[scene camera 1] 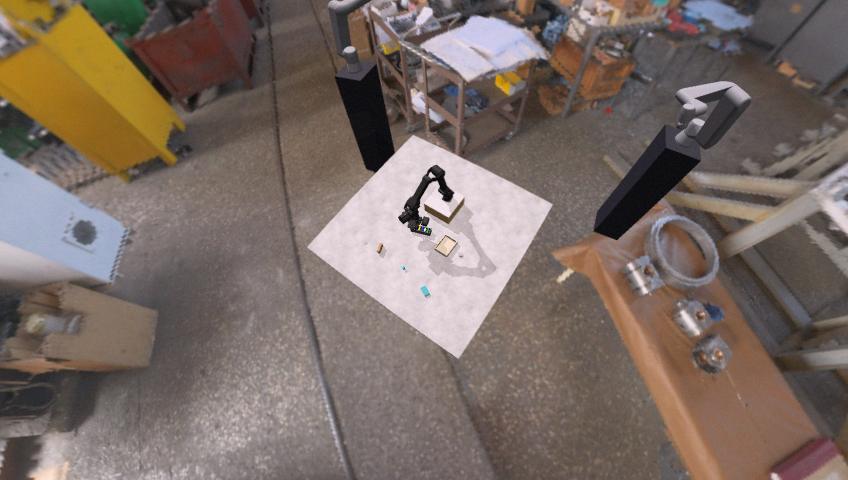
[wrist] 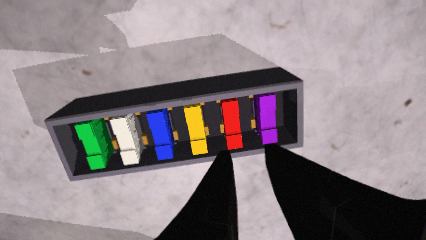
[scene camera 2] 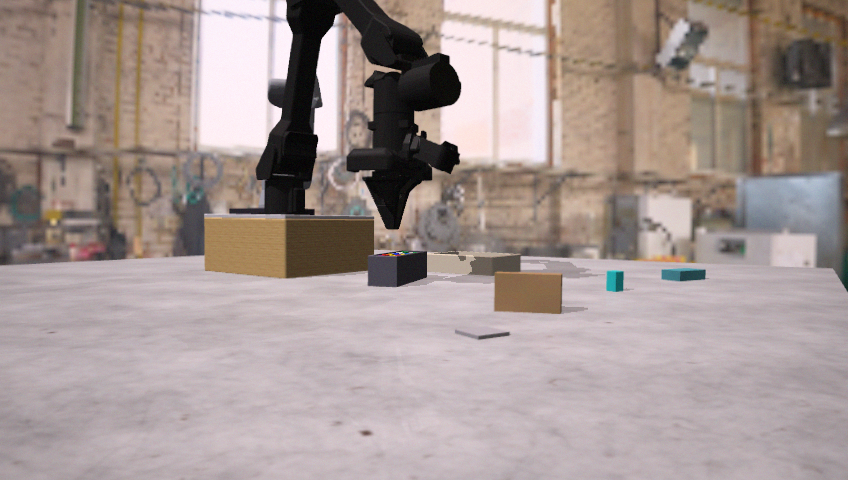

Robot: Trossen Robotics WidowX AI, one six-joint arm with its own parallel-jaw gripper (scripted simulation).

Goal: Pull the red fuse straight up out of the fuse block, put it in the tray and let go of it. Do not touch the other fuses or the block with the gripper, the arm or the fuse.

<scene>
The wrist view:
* my gripper
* red fuse
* yellow fuse
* purple fuse
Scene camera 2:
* my gripper
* brown box
</scene>
